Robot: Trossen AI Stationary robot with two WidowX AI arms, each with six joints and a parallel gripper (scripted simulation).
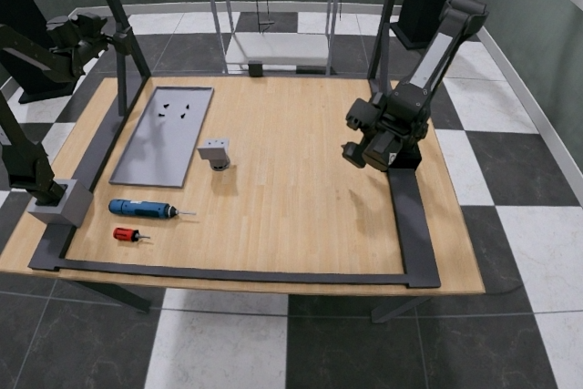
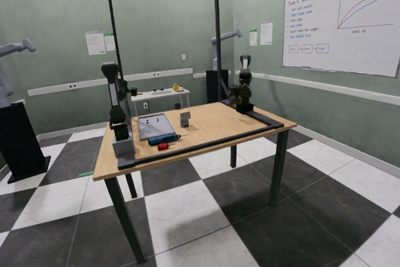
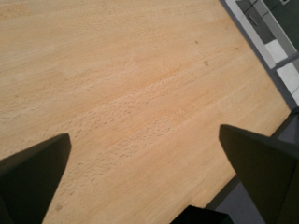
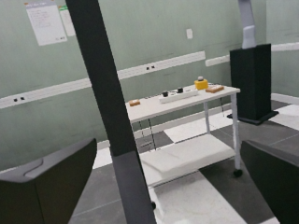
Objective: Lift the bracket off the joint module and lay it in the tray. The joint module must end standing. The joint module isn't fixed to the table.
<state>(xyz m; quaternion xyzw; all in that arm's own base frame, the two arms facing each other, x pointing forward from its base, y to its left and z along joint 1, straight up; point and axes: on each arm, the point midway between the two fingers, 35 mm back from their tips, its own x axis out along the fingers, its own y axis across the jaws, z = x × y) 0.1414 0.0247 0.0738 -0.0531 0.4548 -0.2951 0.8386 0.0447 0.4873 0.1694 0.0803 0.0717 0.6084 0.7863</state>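
Right now the grey bracket is 380 mm ahead of my right hand, 270 mm to the left of it and 180 mm below it. From my right hand the other things lie so: red screwdriver (570 mm ahead, 240 mm below, 30 mm to the left); round joint module (380 mm ahead, 270 mm to the left, 220 mm below); grey tray (250 mm below, 220 mm ahead, 100 mm to the left).
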